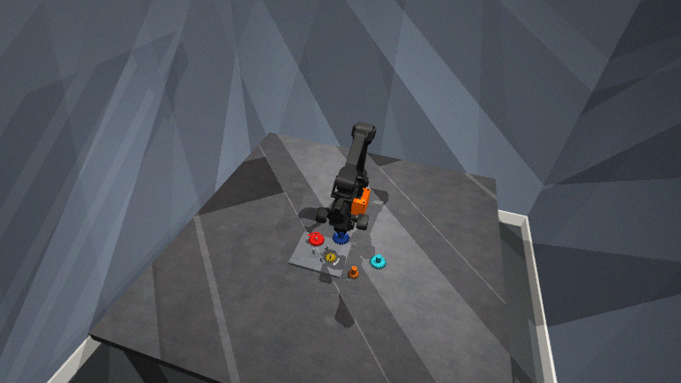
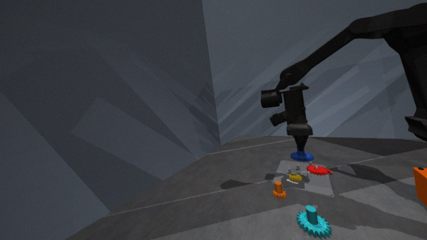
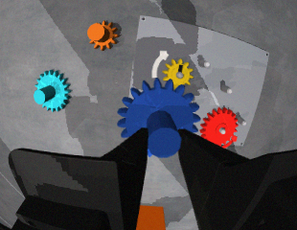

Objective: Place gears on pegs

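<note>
Right now the orange gear is 110 mm below my gripper tip, 80 mm to the left of it and 70 mm ahead of it. Also, from my gripper tip: yellow gear 110 mm below, 30 mm to the right, 30 mm ahead; then blue gear 10 mm below; then white arrow 120 mm below, 40 mm ahead.
</note>
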